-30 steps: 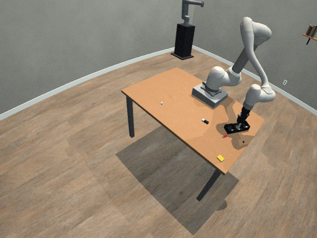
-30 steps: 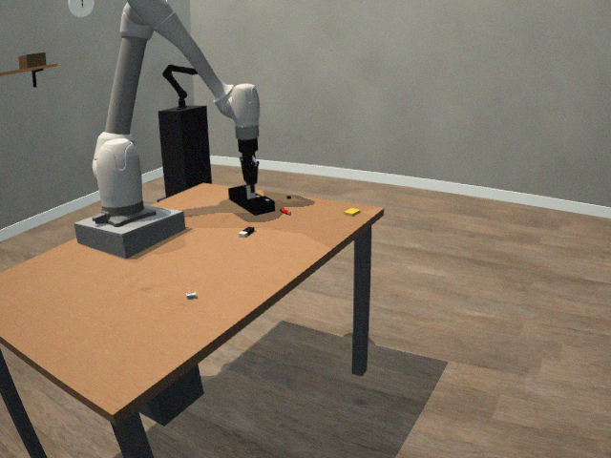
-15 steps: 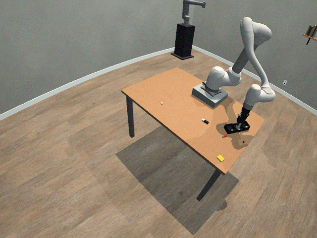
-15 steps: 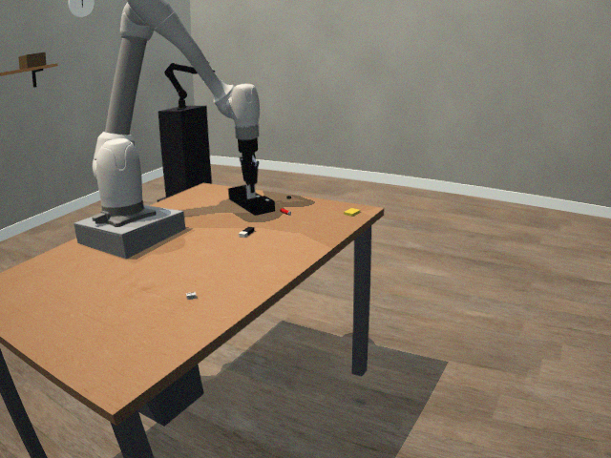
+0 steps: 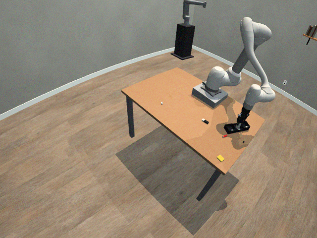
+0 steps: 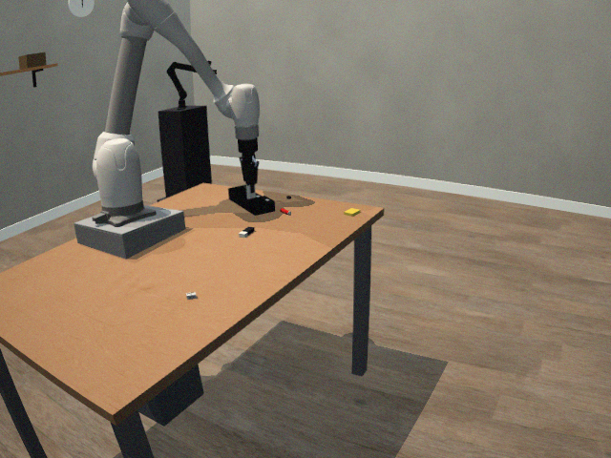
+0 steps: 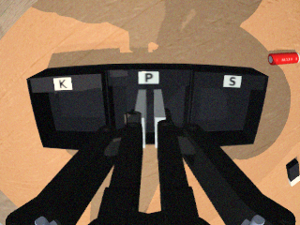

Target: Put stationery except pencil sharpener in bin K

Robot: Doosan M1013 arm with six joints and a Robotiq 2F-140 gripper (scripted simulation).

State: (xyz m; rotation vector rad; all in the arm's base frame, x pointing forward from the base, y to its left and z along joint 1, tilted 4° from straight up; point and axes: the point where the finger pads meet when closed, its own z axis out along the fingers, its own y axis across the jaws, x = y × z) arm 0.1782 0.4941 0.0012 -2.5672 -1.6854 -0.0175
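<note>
The black three-compartment bin lies 30 mm below my hand. From my hand the other things lie so: black-and-white eraser: 190 mm ahead, 250 mm to the right, 40 mm below; then small red cylinder: 180 mm ahead, 20 mm to the right, 40 mm below; then small black round thing: 80 mm ahead, 130 mm to the left, 50 mm below.
</note>
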